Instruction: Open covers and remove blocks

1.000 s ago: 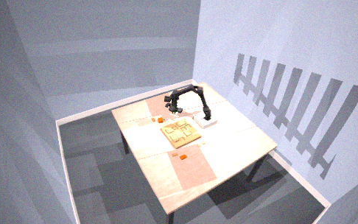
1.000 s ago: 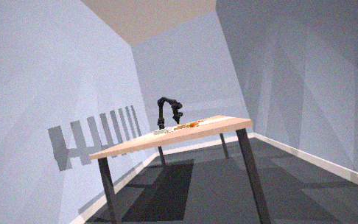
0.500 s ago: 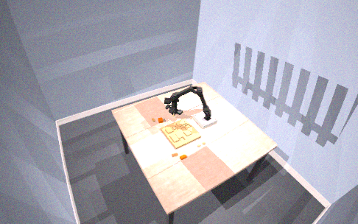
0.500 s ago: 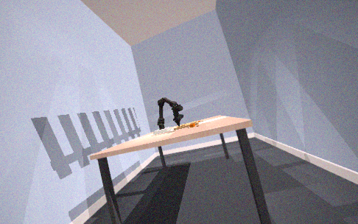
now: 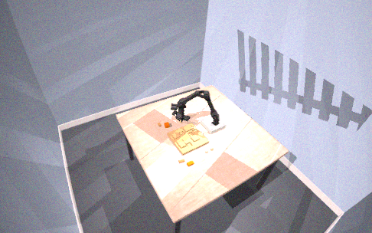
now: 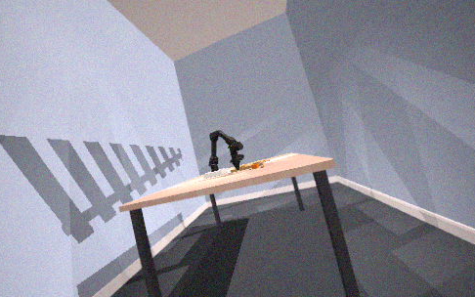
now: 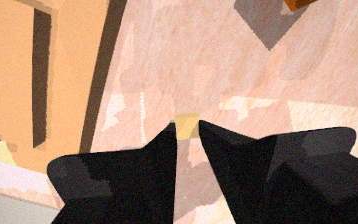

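Now: the tan puzzle board 19 cm to the left of my gripper tip, 10 cm ahead of it and 1 cm above it. The rest, counted from my gripper tip: orange bit 44 cm to the left, 28 cm ahead, 1 cm below.
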